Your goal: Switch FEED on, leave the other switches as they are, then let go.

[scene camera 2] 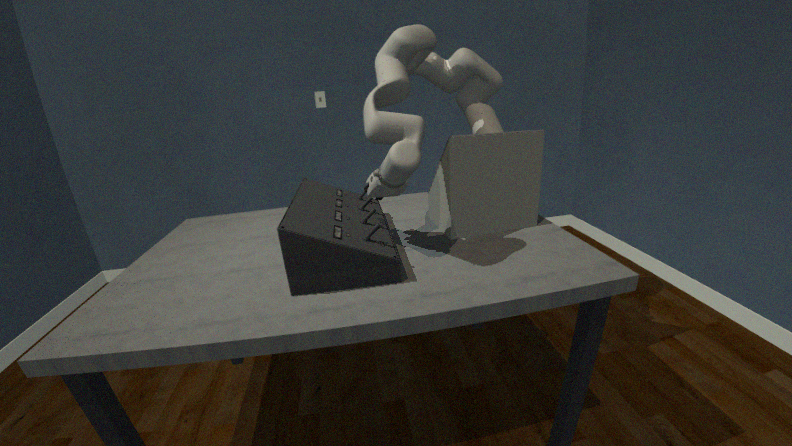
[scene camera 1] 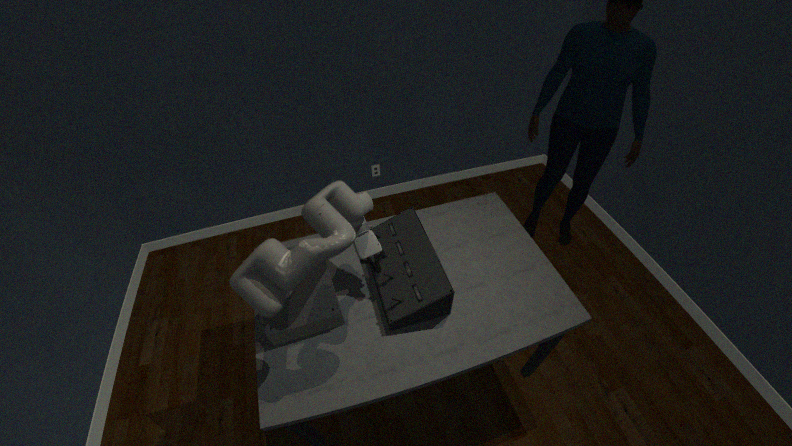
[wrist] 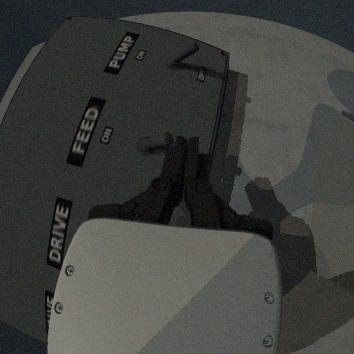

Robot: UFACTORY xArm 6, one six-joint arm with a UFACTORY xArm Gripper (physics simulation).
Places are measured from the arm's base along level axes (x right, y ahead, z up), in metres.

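Pixels of known places: gripper, fingertip midpoint: [scene camera 2: 377, 195] [scene camera 1: 379, 272] [wrist: 187, 150]; arm's base, link origin: [scene camera 2: 498, 156].
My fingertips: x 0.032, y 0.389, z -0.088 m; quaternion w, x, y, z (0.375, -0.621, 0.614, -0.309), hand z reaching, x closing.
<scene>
Ahead of a thing's pixels: the offset from my fingertips to its top centre. "*": to the spot under its first point. Level surfaces: height alone.
The dark sloped console [scene camera 1: 426, 260] [scene camera 2: 343, 265] [wrist: 30, 125] stands on the table. In the wrist view, the FEED label @(dx +0.022, dy +0.118, dz -0.010 m) [wrist: 86, 131] has an ON mark @(* dx +0.019, dy +0.093, dz -0.024 m) [wrist: 106, 135] beside it. The FEED lever @(dx +0.013, dy +0.035, dz -0.003 m) [wrist: 156, 143] is blurred and dim, with its tip toward the fingertips. Its OFF mark is hidden behind the fingers. My gripper [scene camera 1: 376, 268] [wrist: 187, 150] is shut and empty. Its fingertips are low over the console, right beside the FEED lever on its OFF side; I cannot tell whether they touch it. The PUMP lever @(dx +0.133, dy +0.023, dz -0.003 m) [wrist: 186, 55] leans toward its OFF mark @(* dx +0.129, dy +0.003, dz -0.058 m) [wrist: 201, 74].
The DRIVE label @(dx -0.097, dy +0.130, dz -0.010 m) [wrist: 59, 233] is beside my gripper body, which hides its lever in the wrist view. The VALVE label is partly covered. The console stands on the pale table @(dz -0.132 m) [scene camera 1: 498, 260] [scene camera 2: 193, 299], near the arm's base. A person [scene camera 1: 601, 83] stands beyond the table.
</scene>
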